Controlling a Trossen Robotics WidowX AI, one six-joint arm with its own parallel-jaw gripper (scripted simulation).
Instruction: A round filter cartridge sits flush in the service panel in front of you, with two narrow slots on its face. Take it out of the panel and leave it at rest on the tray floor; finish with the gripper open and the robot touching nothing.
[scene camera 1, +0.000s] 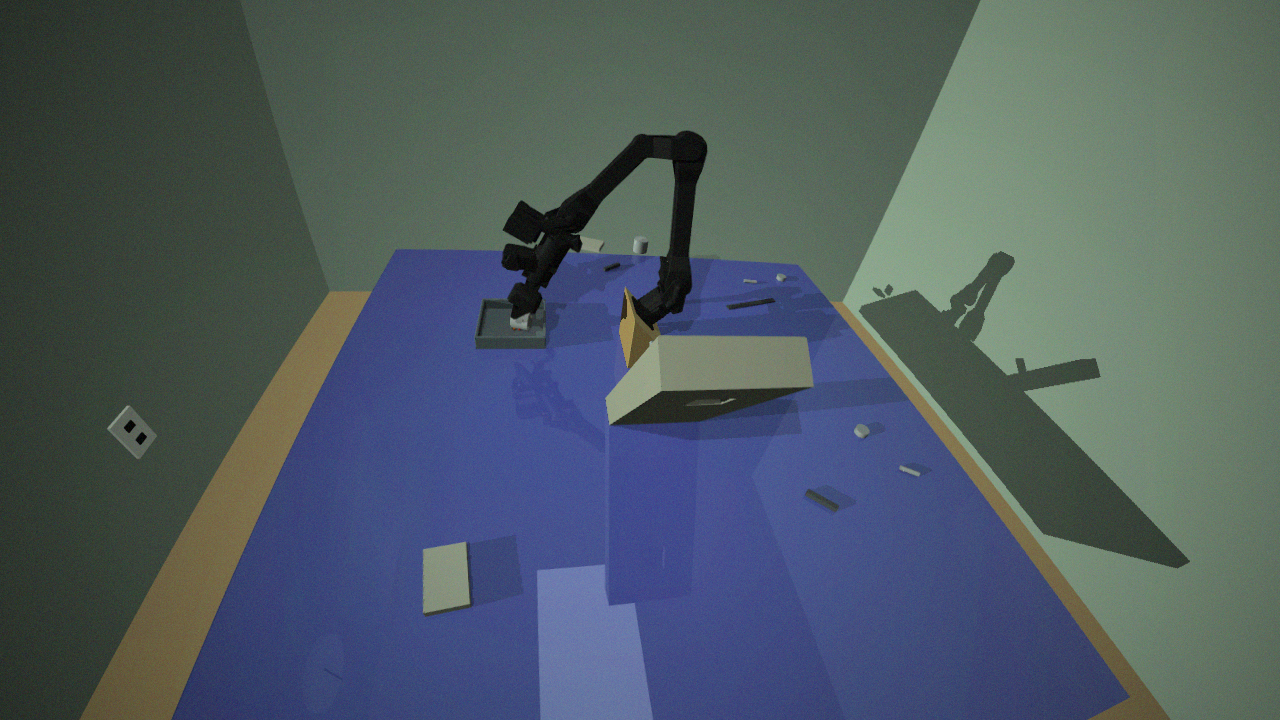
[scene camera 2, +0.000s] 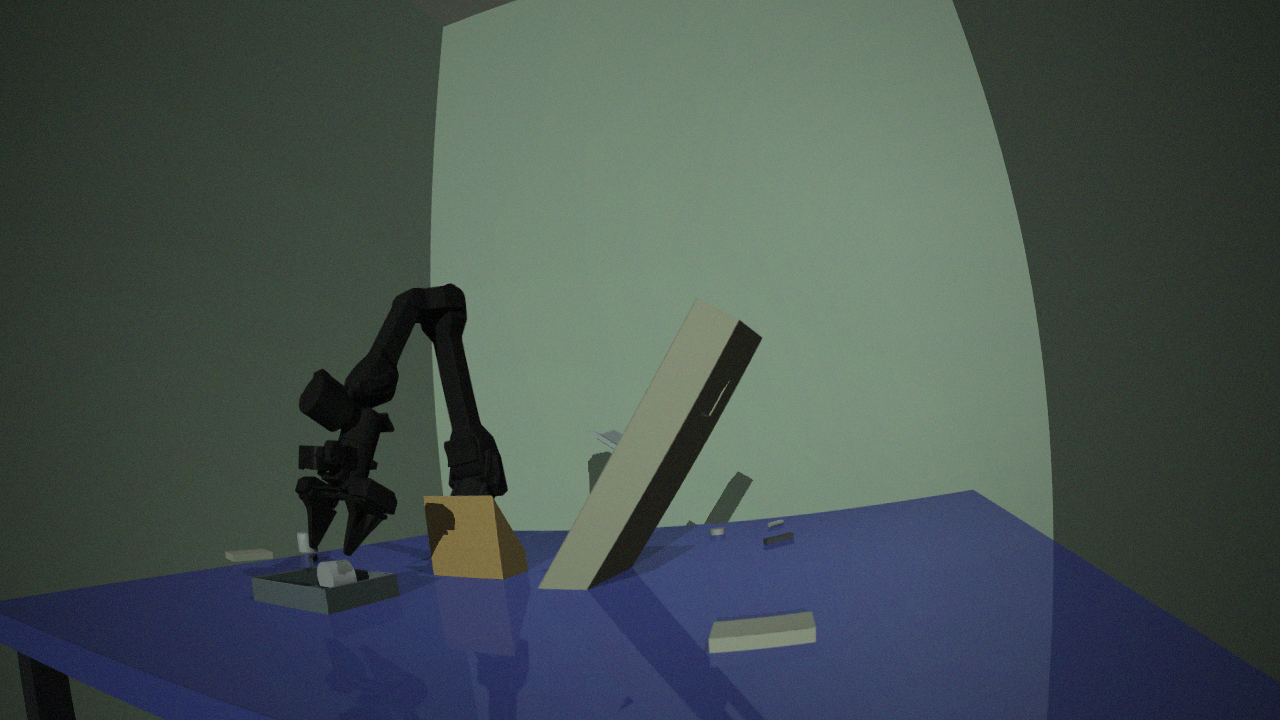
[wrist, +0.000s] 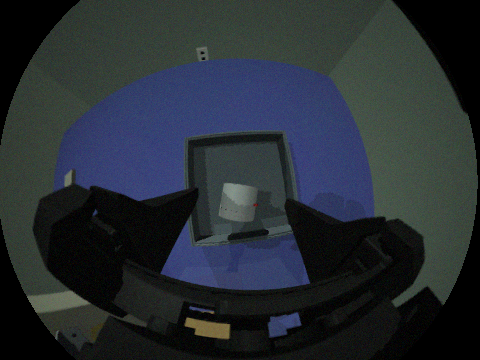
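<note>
A round filter cartridge (scene camera 2: 333, 573) is here, and in the wrist view I see the round filter cartridge (wrist: 238, 201) again. There is a flat beige block (scene camera 2: 791, 629) as well, and scene camera 1 also shows me the flat beige block (scene camera 1: 446, 582). I see a service panel (scene camera 2: 701, 370) too. My gripper (scene camera 2: 328, 551) is open and holds nothing; scene camera 1 shows my gripper (scene camera 1: 518, 306), and the wrist view shows my gripper (wrist: 243, 197).
</note>
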